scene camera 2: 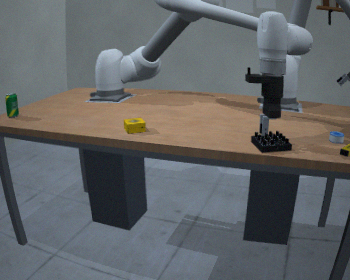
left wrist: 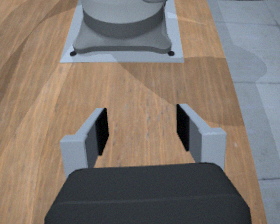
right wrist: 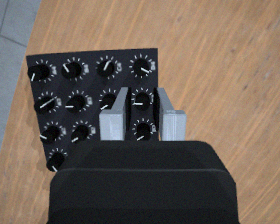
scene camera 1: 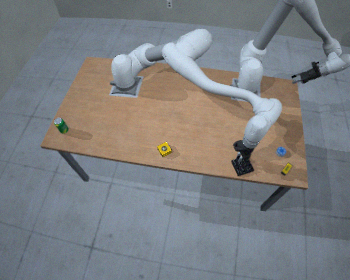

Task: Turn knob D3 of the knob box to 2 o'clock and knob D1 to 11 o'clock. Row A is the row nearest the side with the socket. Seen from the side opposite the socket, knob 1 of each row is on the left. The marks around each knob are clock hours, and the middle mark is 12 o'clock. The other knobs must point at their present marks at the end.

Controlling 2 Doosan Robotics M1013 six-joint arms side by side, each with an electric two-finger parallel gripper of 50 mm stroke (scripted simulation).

Labels:
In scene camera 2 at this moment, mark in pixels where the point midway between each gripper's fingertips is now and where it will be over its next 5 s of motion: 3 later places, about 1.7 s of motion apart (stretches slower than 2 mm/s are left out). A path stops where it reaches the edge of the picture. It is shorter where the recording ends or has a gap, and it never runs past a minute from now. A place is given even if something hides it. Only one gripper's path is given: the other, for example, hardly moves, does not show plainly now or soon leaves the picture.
My right gripper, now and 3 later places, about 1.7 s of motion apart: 263, 134; 264, 123; 266, 119; 264, 125

